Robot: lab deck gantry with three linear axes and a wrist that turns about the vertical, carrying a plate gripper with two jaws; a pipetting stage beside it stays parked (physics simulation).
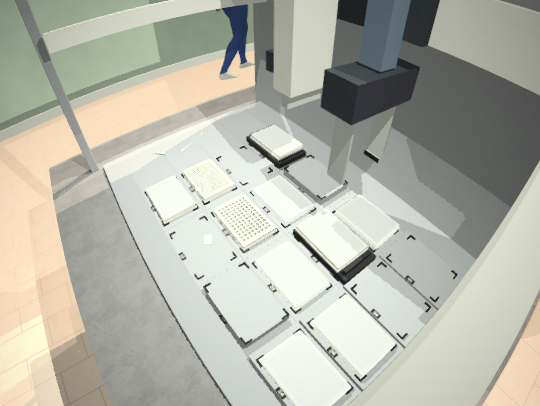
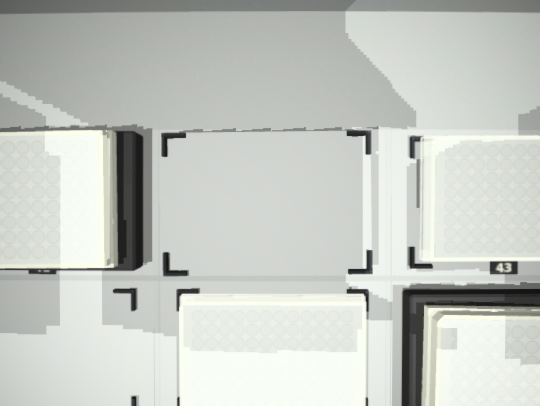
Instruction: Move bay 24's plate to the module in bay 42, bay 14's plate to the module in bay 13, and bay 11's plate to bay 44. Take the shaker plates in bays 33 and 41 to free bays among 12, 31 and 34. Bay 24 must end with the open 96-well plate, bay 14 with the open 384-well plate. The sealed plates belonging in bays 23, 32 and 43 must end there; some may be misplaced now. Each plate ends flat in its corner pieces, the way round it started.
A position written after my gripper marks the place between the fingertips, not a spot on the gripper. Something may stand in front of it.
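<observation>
My gripper (image 1: 354, 167), visible. 96-well plate (image 1: 247, 225), out of frame in image 2. 384-well plate (image 1: 206, 178), likewise out of frame in image 2. Bay 13 module (image 1: 248, 307), visible.
</observation>
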